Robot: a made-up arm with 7 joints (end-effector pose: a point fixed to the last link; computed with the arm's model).
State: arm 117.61 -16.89 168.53 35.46 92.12 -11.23 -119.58
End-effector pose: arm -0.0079 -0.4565 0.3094 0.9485 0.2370 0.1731 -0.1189
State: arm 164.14 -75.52 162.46 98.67 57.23 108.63 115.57
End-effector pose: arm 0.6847 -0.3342 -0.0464 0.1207 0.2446 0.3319 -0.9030
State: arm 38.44 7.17 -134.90 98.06 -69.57 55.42 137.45
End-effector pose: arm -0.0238 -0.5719 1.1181 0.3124 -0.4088 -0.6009 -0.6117
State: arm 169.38 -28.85 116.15 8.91 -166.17 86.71 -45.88
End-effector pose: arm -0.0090 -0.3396 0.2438 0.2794 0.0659 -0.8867 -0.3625
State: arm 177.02 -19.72 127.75 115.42 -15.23 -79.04 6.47
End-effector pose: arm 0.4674 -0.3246 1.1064 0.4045 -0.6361 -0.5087 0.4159
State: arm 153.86 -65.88 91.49 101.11 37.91 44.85 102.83
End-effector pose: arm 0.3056 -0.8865 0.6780 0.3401 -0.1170 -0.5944 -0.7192
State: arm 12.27 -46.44 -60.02 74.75 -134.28 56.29 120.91
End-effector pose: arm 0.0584 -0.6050 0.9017 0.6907 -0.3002 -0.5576 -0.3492
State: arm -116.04 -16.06 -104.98 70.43 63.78 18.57 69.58
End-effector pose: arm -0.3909 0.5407 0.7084 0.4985 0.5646 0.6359 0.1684
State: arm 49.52 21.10 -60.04 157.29 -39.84 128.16 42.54
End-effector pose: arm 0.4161 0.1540 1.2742 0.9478 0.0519 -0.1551 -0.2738
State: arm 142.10 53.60 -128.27 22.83 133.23 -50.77 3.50
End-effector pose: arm 0.1740 0.0255 0.5841 0.5641 0.1224 -0.7313 -0.3632
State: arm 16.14 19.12 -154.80 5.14 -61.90 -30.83 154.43
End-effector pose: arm -0.1204 -0.2305 0.4010 0.0484 0.0423 -0.6935 -0.7176
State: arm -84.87 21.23 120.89 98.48 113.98 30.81 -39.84
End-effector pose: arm 0.5725 0.0469 1.1100 0.1973 0.7878 -0.4214 0.4034
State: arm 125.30 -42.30 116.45 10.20 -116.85 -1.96 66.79
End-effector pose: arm -0.1245 -0.1301 0.2045 0.7250 0.5498 0.3013 -0.2851
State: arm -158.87 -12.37 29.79 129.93 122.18 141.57 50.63
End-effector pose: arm 0.0848 -0.2339 1.3521 0.6697 0.6447 -0.3684 -0.0119
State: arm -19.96 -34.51 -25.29 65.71 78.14 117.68 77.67
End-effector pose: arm 0.2437 -0.2398 0.9787 0.2936 0.9342 0.0697 -0.1904
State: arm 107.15 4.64 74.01 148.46 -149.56 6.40 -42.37
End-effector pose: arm -0.3050 0.0550 1.3971 0.0822 -0.4574 -0.8467 0.2593
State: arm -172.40 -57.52 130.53 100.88 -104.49 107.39 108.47
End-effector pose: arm 0.8234 -0.4566 0.5381 0.5744 -0.7662 -0.1160 -0.2637
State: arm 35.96 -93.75 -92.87 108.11 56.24 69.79 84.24
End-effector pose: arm -0.2670 -0.9230 0.3196 0.3646 -0.8530 0.3690 0.0575
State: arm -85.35 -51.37 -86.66 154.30 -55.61 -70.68 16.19
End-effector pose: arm -0.0876 0.6785 1.0314 0.1652 -0.7993 0.5452 -0.1912
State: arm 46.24 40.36 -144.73 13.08 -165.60 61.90 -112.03
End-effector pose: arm -0.0487 -0.3145 0.4656 0.5537 -0.3677 -0.6801 -0.3093
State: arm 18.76 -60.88 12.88 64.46 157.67 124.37 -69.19
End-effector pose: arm -0.1438 0.1419 1.0955 0.5436 -0.3271 0.2993 -0.7127
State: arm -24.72 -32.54 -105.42 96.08 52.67 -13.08 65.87
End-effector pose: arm -0.7282 -0.2279 0.8599 0.2073 0.2731 0.8996 0.2703
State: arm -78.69 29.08 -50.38 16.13 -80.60 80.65 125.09
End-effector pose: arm -0.2445 -0.1452 0.2113 0.2315 -0.0587 0.4631 -0.8535
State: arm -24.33 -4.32 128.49 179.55 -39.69 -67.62 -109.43
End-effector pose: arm -0.0055 -0.1715 1.3194 0.4277 -0.3526 -0.7732 -0.3081
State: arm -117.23 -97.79 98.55 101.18 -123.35 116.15 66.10
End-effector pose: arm 0.8622 0.3871 0.3156 0.0918 -0.9690 -0.2203 -0.0642
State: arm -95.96 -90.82 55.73 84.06 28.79 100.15 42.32
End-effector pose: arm 0.6009 0.3684 0.6770 0.9502 -0.0352 -0.1307 -0.2806
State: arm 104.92 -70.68 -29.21 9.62 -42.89 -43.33 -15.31
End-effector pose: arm 0.0583 0.1297 0.6446 0.0146 -0.1924 0.5342 -0.8230
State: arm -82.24 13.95 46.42 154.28 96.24 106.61 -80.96
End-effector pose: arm 0.2478 -0.2961 1.3672 0.2929 -0.1427 -0.3200 0.8896
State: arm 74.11 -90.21 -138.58 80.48 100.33 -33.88 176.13
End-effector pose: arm 0.1126 -0.5153 -0.1345 0.8558 0.4356 0.1324 0.2457
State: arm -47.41 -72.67 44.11 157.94 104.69 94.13 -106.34
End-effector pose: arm -0.5444 0.8319 0.7264 0.3750 0.5698 -0.0708 -0.7278
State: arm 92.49 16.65 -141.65 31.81 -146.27 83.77 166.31
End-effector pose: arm 0.2907 -0.3962 0.5332 0.7506 -0.5014 -0.4180 -0.1021
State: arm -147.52 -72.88 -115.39 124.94 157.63 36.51 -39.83
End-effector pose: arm 0.5867 0.8169 0.4481 0.0396 0.9563 0.0325 -0.2880
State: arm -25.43 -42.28 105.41 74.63 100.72 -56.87 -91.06
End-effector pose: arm -0.0127 0.6076 0.6695 0.6298 -0.2407 -0.3655 0.6417
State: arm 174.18 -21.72 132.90 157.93 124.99 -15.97 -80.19
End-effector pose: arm 0.4051 -0.2626 1.3026 0.6111 -0.2236 -0.7498 0.1195
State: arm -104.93 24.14 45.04 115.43 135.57 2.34 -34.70
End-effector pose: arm 0.1647 -0.8052 0.9344 0.2592 0.2672 -0.9005 -0.2246
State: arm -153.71 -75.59 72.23 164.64 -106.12 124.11 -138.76
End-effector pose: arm 0.8651 0.4497 0.7559 0.3279 0.0953 0.7481 -0.5690
